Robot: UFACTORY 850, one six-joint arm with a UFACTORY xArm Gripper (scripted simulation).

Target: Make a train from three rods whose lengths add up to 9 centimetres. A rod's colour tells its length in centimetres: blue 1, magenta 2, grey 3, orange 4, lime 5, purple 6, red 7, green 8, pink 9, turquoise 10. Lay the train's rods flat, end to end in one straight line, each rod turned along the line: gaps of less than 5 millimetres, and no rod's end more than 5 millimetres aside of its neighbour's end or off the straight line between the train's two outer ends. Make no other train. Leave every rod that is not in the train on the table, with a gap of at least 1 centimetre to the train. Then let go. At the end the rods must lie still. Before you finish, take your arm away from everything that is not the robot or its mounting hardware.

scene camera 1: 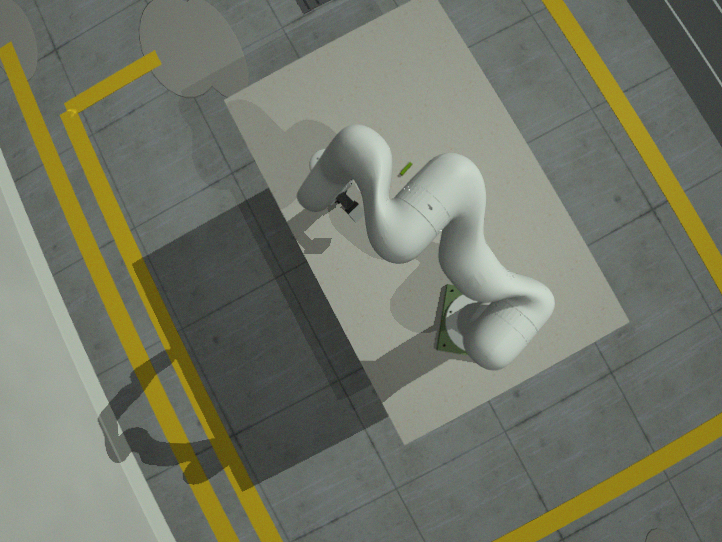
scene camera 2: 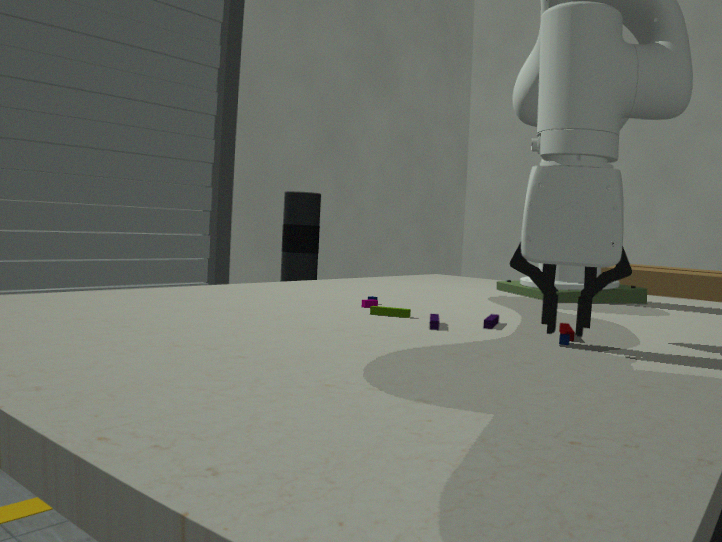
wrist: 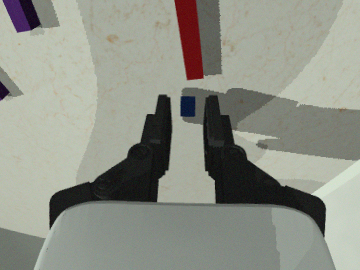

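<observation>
Visible: my gripper (scene camera 2: 565, 333), which also appears in the wrist view (wrist: 187, 112).
</observation>
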